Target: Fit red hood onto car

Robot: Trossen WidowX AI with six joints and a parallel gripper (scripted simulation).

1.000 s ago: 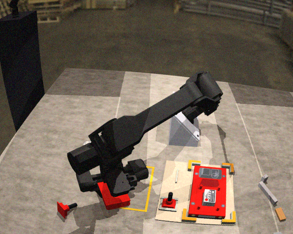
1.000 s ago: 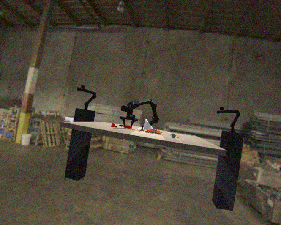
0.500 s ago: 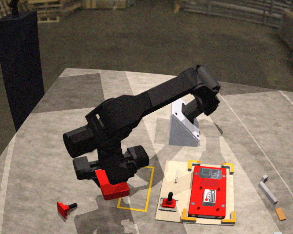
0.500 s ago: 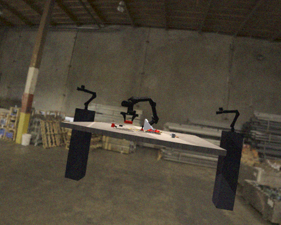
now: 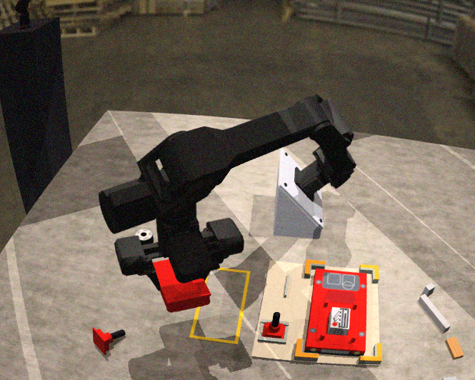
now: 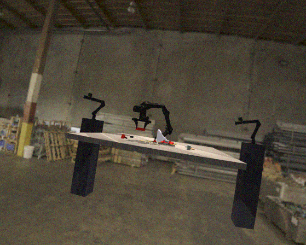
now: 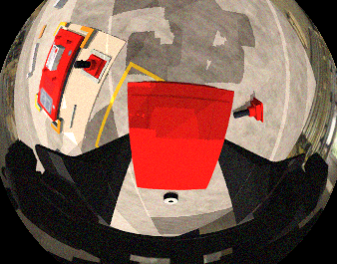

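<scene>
Right now the grey engine block is 2 cm behind my gripper tip, 28 cm to the left of it and 8 cm below it. From my gripper tip the other things lie so: red hood (1 cm above).
</scene>
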